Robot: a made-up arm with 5 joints. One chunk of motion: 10 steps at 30 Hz.
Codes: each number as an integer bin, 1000 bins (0 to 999) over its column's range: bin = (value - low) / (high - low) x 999, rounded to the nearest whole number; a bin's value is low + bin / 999 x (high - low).
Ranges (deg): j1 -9..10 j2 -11..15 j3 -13..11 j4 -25..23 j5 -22..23
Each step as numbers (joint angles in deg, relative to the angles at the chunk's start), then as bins.
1 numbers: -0.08 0.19 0.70 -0.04 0.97
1 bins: 469 430 570 519 510
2 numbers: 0.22 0.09 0.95 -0.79 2.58
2 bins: 485 426 581 504 546
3 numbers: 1.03 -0.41 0.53 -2.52 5.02
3 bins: 527 407 563 468 600
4 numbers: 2.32 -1.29 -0.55 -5.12 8.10
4 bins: 595 373 518 414 668
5 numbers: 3.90 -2.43 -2.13 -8.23 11.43
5 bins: 678 329 452 349 742
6 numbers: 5.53 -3.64 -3.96 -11.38 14.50
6 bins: 764 283 376 283 810
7 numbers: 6.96 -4.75 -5.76 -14.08 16.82
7 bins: 839 240 301 227 862
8 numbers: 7.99 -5.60 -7.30 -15.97 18.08
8 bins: 893 207 237 188 890
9 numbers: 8.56 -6.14 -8.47 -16.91 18.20
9 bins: 923 187 189 168 892
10 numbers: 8.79 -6.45 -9.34 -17.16 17.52
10 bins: 935 175 152 163 877
